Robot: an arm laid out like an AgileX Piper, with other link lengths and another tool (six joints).
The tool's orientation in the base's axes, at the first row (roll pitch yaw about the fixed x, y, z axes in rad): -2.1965 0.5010 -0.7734
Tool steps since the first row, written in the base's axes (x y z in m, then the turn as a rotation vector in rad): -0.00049 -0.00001 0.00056 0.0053 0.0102 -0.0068; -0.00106 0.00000 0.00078 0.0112 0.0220 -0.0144; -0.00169 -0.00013 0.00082 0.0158 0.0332 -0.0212; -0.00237 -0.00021 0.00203 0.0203 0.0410 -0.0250; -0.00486 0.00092 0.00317 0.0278 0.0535 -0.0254; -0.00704 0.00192 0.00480 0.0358 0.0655 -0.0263; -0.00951 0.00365 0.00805 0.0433 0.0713 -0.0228
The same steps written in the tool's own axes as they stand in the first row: -0.00057 -0.00006 -0.00047 0.0003 -0.0003 0.0133; -0.00104 0.00017 -0.00079 0.0005 -0.0007 0.0286; -0.00137 0.00060 -0.00114 -0.0002 -0.0007 0.0424; -0.00233 0.00022 -0.00207 -0.0004 -0.0022 0.0521; -0.00514 0.00095 -0.00269 -0.0031 -0.0089 0.0647; -0.00790 0.00115 -0.00354 -0.0050 -0.0156 0.0774; -0.01207 0.00028 -0.00477 -0.0056 -0.0241 0.0829
